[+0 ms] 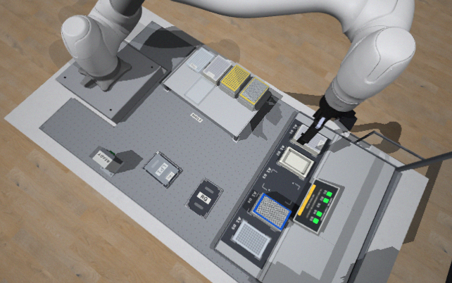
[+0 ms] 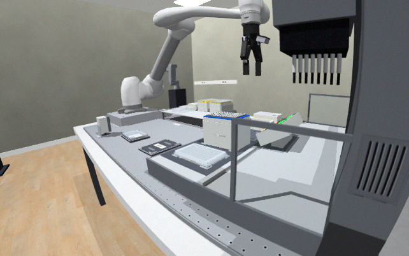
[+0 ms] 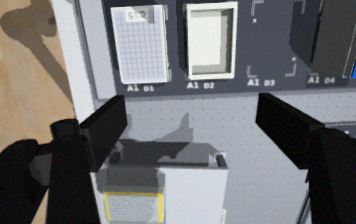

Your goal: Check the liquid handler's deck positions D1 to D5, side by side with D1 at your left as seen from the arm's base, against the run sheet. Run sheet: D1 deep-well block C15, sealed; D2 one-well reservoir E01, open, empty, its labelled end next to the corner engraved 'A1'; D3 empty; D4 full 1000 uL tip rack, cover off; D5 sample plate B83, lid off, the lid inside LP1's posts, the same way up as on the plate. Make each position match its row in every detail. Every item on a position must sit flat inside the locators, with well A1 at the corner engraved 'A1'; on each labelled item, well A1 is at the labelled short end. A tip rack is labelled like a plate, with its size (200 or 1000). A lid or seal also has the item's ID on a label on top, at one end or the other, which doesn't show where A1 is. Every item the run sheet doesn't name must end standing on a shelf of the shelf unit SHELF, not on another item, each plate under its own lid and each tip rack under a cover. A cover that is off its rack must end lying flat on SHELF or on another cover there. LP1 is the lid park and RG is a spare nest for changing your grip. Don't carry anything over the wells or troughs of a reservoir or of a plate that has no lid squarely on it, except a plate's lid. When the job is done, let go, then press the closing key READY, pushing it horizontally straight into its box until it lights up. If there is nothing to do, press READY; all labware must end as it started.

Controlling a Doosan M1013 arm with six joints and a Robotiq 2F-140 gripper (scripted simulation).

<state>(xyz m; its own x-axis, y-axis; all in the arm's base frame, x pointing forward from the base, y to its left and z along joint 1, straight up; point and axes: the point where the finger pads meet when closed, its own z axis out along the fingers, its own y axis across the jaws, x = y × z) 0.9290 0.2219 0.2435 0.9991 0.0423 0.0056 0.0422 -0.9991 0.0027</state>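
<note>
Right now the blue-rimmed tip rack is 70 mm ahead of my hand, 300 mm to the right of it and 180 mm below it. Also, from my hand: deep-well block: 50 mm ahead, 80 mm to the left, 230 mm below; cream reservoir: 50 mm ahead, 50 mm to the right, 240 mm below; shelf: 440 mm behind, 30 mm to the left, 240 mm below.
</note>
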